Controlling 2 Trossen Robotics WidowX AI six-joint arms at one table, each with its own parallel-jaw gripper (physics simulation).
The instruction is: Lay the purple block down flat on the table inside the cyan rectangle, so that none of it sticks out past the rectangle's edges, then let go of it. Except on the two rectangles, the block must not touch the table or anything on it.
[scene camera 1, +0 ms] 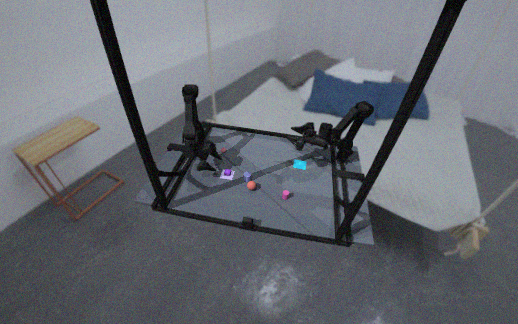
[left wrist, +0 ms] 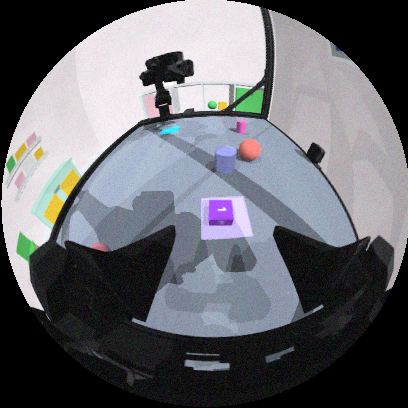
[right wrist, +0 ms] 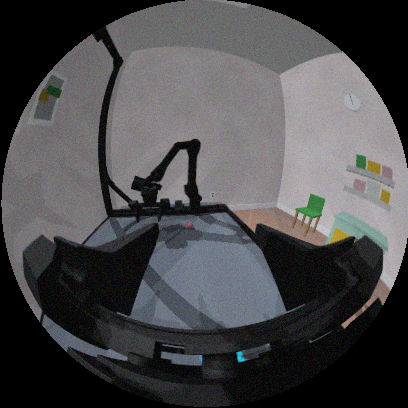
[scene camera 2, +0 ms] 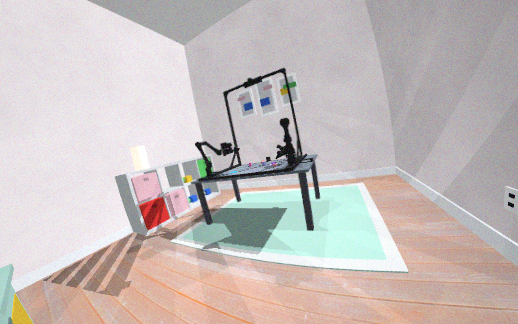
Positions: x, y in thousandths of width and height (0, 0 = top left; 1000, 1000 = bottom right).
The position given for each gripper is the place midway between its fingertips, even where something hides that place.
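A lilac rectangle (left wrist: 589, 558) is present. The left gripper (left wrist: 555, 567) is open, holding nothing. The right gripper (right wrist: 509, 560), which also appears in the left wrist view as the right gripper (left wrist: 371, 175), is likewise open and holds nothing.
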